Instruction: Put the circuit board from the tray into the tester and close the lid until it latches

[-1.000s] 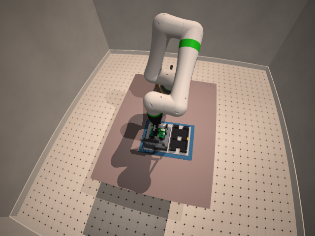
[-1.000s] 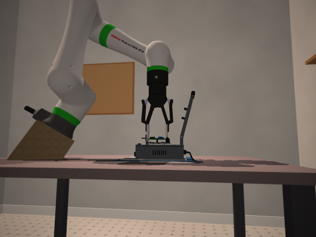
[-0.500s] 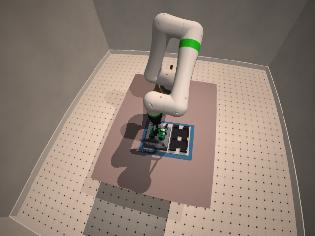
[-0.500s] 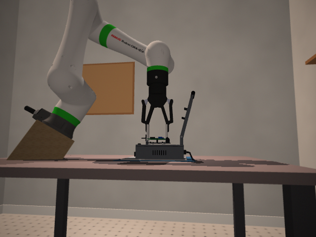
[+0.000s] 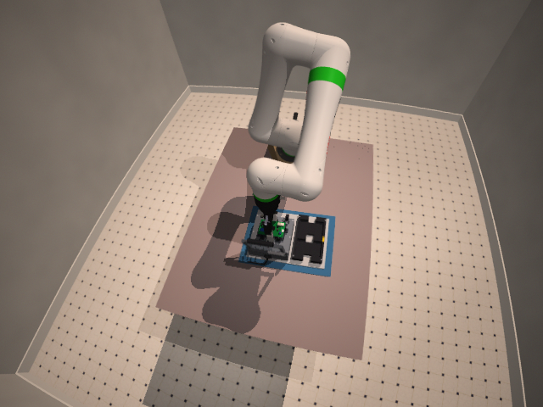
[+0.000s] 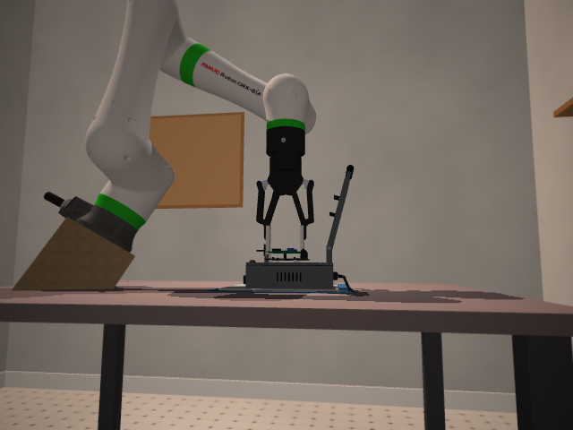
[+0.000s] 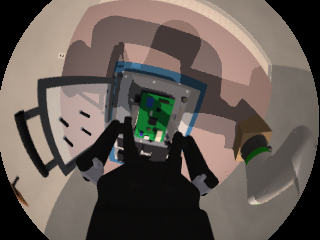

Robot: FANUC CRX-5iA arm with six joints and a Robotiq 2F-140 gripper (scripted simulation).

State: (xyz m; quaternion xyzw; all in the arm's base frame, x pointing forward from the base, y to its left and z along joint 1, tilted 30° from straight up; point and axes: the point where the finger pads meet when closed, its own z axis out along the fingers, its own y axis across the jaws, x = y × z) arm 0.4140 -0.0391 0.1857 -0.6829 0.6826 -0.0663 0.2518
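Now: hand 20 mm above the green circuit board. Round my hand: latch hook (60 mm behind, 50 mm to the left, 20 mm below); tester (30 mm ahead, 40 mm to the left, 10 mm above); tester plate (10 mm ahead, 10 mm to the left, 40 mm below).
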